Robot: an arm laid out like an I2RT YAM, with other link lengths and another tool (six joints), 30 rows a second.
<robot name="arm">
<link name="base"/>
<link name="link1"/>
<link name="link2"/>
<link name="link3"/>
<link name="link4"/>
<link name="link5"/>
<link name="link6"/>
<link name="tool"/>
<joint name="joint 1" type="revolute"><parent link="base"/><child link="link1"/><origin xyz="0 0 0.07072" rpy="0 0 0"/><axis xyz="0 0 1"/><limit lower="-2.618" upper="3.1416"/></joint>
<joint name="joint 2" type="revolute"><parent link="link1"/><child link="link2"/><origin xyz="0.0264 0.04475 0.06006" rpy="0 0 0"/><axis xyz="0 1 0"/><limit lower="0" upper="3.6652"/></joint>
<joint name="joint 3" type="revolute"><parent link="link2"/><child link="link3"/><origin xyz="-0.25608 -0.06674 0" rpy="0 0 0"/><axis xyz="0 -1 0"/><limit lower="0" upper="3.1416"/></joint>
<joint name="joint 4" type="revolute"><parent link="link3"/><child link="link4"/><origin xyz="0.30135 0.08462 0.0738" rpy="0 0 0"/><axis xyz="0 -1 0"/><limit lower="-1.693" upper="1.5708"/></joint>
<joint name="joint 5" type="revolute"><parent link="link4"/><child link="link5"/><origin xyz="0.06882 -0.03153 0.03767" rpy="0 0 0"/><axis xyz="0 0 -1"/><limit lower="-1.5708" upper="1.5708"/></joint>
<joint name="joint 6" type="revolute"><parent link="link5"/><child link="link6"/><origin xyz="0.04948 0 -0.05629" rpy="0 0 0"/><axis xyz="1 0 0"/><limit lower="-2.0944" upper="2.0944"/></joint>
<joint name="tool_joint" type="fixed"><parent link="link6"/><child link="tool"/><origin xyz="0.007 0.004 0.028" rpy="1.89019 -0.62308 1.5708"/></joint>
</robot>
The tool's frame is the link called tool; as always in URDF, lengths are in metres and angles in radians.
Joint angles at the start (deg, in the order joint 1, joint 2, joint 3, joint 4, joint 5, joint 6):
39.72 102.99 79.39 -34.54 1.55 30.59
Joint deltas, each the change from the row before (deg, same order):
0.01 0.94 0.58 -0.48 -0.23 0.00
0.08 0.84 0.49 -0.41 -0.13 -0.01
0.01 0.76 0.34 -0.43 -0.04 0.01
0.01 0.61 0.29 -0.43 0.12 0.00
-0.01 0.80 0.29 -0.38 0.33 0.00
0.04 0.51 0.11 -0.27 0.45 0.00
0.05 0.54 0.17 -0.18 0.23 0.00
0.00 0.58 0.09 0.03 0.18 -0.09
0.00 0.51 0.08 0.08 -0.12 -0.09
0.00 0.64 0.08 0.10 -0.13 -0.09
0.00 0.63 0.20 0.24 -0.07 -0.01
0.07 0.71 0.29 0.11 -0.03 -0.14
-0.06 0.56 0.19 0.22 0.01 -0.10
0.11 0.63 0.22 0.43 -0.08 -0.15
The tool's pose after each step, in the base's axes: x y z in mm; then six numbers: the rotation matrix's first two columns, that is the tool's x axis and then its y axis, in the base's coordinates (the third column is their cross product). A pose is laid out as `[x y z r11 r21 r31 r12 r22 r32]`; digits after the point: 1 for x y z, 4 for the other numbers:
[344.9 311.4 221.1 0.3502 0.8137 0.4639 0.9282 -0.3680 -0.0551]
[345.9 313.2 217.4 0.3532 0.8179 0.4541 0.9285 -0.3659 -0.0631]
[346.8 314.1 213.2 0.3582 0.8221 0.4426 0.9279 -0.3662 -0.0708]
[347.5 314.6 209.9 0.3628 0.8261 0.4313 0.9269 -0.3677 -0.0754]
[348.7 315.1 205.2 0.3688 0.8309 0.4167 0.9252 -0.3714 -0.0784]
[349.1 315.3 201.8 0.3731 0.8351 0.4043 0.9237 -0.3751 -0.0777]
[349.6 315.9 198.5 0.3759 0.8383 0.3949 0.9230 -0.3767 -0.0791]
[350.4 316.5 194.7 0.3775 0.8414 0.3868 0.9227 -0.3773 -0.0798]
[351.1 317.2 191.3 0.3776 0.8434 0.3822 0.9231 -0.3754 -0.0837]
[351.8 318.1 186.9 0.3783 0.8459 0.3760 0.9234 -0.3735 -0.0887]
[353.1 319.2 183.4 0.3789 0.8466 0.3737 0.9233 -0.3730 -0.0911]
[354.0 320.9 179.8 0.3773 0.8495 0.3688 0.9243 -0.3700 -0.0932]
[355.5 321.5 176.8 0.3774 0.8505 0.3662 0.9244 -0.3698 -0.0937]
[356.4 323.7 173.6 0.3732 0.8523 0.3665 0.9262 -0.3653 -0.0938]

